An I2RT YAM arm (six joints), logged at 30 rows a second.
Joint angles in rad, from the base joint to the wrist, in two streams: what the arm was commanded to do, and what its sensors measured. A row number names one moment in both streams.
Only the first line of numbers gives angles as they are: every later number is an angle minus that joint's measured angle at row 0.
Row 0, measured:
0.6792 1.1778 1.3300 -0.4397 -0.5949 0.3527
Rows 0 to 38, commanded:
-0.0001 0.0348 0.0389 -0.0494 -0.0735 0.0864
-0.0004 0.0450 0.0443 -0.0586 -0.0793 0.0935
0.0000 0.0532 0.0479 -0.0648 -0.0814 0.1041
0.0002 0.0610 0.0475 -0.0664 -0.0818 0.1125
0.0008 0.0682 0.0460 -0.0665 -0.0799 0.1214
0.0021 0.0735 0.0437 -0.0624 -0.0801 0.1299
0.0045 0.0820 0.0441 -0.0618 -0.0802 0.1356
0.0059 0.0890 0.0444 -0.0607 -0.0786 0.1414
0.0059 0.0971 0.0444 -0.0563 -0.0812 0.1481
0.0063 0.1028 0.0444 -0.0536 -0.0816 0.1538
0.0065 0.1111 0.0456 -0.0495 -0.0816 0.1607
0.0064 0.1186 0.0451 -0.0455 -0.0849 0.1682
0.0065 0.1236 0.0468 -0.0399 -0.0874 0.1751
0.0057 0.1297 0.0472 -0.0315 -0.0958 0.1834
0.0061 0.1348 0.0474 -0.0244 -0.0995 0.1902
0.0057 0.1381 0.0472 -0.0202 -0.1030 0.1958
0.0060 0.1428 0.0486 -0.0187 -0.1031 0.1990
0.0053 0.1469 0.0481 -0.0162 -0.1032 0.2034
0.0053 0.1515 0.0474 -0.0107 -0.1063 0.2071
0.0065 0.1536 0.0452 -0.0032 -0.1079 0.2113
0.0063 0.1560 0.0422 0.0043 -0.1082 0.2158
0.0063 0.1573 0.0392 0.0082 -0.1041 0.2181
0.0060 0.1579 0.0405 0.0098 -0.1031 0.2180
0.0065 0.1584 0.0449 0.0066 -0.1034 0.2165
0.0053 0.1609 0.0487 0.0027 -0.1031 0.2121
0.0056 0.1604 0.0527 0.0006 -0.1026 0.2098
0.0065 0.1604 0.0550 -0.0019 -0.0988 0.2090
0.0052 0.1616 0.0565 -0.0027 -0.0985 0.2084
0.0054 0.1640 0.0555 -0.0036 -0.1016 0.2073
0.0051 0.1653 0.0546 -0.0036 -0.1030 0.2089
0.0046 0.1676 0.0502 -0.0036 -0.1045 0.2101
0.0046 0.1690 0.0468 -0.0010 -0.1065 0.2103
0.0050 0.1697 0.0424 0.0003 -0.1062 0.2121
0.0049 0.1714 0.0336 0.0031 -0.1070 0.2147
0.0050 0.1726 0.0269 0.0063 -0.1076 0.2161
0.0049 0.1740 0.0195 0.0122 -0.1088 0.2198
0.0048 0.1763 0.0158 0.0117 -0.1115 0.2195
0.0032 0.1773 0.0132 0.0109 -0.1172 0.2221
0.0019 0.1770 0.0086 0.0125 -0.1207 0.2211
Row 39, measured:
0.0004 0.1682 0.0240 -0.0091 -0.1019 0.2189
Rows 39 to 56, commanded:
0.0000 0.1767 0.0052 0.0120 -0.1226 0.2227
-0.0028 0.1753 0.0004 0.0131 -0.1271 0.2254
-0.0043 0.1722 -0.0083 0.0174 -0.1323 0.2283
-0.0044 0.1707 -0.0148 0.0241 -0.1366 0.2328
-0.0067 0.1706 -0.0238 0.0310 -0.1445 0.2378
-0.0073 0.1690 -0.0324 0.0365 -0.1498 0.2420
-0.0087 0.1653 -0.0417 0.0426 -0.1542 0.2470
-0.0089 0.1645 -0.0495 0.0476 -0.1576 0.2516
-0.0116 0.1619 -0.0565 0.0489 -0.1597 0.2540
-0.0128 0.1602 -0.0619 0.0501 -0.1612 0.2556
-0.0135 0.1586 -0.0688 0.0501 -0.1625 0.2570
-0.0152 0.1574 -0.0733 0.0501 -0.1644 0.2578
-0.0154 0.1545 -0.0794 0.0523 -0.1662 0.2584
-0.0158 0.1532 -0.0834 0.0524 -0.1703 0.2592
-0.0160 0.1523 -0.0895 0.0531 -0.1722 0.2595
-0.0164 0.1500 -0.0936 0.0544 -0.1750 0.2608
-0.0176 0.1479 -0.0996 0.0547 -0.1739 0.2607
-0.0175 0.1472 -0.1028 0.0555 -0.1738 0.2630
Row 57, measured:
-0.0202 0.1625 -0.0828 0.0649 -0.1534 0.2590
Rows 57 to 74, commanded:
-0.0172 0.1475 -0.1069 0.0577 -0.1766 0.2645
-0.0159 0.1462 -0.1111 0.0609 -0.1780 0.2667
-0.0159 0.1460 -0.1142 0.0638 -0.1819 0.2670
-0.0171 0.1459 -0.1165 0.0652 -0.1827 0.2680
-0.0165 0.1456 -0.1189 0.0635 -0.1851 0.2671
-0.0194 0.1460 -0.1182 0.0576 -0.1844 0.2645
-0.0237 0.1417 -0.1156 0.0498 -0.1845 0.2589
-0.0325 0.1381 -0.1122 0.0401 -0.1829 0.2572
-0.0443 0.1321 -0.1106 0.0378 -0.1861 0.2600
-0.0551 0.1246 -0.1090 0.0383 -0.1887 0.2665
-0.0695 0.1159 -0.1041 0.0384 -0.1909 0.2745
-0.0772 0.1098 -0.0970 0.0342 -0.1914 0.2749
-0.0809 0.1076 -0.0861 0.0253 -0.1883 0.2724
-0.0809 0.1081 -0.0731 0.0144 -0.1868 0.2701
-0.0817 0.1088 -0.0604 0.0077 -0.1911 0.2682
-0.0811 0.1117 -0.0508 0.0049 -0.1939 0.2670
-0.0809 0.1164 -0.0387 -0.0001 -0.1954 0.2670
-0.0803 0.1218 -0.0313 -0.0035 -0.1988 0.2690
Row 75, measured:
-0.0789 0.1370 -0.0744 0.0294 -0.1747 0.2743
